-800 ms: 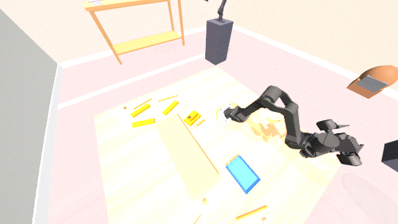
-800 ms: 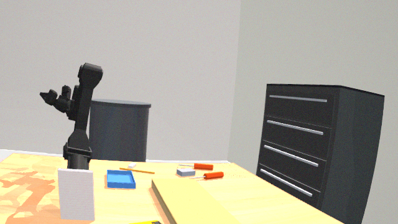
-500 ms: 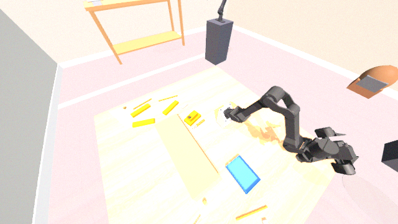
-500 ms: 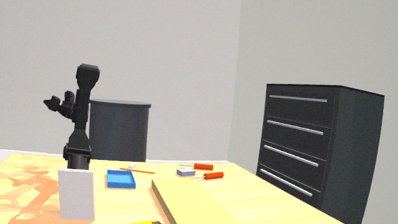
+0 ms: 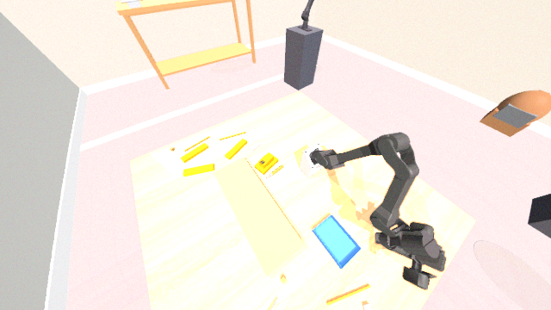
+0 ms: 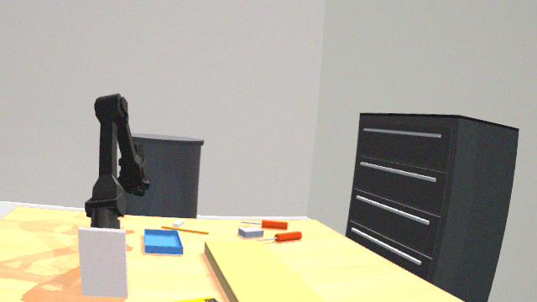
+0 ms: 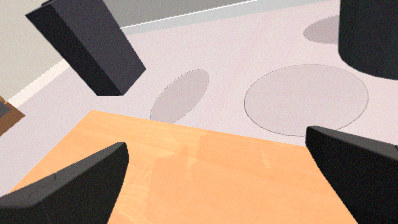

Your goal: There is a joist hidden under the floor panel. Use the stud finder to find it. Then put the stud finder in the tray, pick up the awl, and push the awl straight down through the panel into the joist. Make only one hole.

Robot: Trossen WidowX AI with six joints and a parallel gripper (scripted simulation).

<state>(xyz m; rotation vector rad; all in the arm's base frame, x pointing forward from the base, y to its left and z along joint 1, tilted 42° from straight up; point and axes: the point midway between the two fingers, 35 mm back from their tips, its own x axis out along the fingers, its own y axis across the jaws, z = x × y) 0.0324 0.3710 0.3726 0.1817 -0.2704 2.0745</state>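
Right now my gripper tip is 17 cm short of the yellow stud finder, 73 cm to the left of it and 9 cm above it. From my gripper tip the other things lie so: awl 17 cm ahead, 66 cm to the right, 13 cm below; then grey block 50 cm ahead, 15 cm to the right, 12 cm below; then blue tray 17 cm ahead, 24 cm to the right, 12 cm below.
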